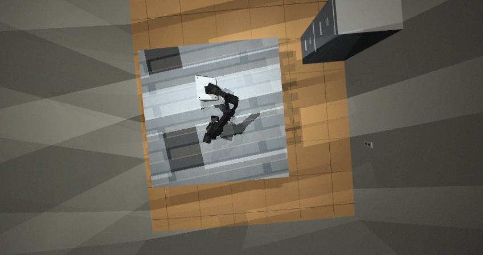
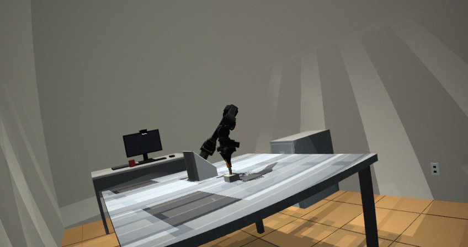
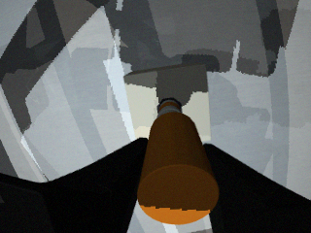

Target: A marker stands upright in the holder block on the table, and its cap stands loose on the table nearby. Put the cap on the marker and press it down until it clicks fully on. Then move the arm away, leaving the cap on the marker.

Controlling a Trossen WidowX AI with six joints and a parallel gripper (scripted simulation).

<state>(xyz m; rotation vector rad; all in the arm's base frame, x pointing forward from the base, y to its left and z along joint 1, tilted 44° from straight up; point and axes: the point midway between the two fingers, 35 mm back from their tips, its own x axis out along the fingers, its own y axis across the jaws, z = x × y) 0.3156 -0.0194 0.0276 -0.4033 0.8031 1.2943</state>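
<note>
Now: the cream holder block 80 mm below my gripper tip. Also, from my gripper tip: orange cap 10 mm above.
</note>
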